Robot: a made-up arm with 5 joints.
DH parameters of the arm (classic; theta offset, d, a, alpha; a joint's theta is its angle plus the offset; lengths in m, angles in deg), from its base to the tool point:
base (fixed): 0 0.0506 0 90
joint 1: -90 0.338 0.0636 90
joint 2: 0 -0.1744 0.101 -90
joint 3: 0 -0.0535 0.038 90
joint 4: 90 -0.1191 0.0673 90
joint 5: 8.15 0 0.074 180
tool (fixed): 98.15 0.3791 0 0
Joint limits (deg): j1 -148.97..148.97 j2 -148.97..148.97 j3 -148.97..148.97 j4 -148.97..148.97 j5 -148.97..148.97
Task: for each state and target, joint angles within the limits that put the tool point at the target. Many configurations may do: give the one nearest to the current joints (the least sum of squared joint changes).
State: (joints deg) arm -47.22 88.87 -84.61 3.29 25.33
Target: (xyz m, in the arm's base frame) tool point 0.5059 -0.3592 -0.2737
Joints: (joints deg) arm -5.34 58.95 -78.95 36.82 10.83
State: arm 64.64 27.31 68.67 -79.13 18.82
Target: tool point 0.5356 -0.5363 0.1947
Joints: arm 51.99 -17.64 53.97 -107.04 23.13
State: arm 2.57 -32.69 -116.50 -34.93 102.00
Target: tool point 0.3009 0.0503 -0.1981
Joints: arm -5.20 -59.90 -145.59 5.35 112.21
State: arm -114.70 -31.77 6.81 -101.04 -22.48
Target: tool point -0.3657 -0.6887 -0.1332
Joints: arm -115.02 2.45 6.20 -81.36 -20.34
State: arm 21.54 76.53 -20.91 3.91 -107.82
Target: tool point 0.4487 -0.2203 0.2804
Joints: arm 32.66 75.10 -27.02 2.86 -106.47
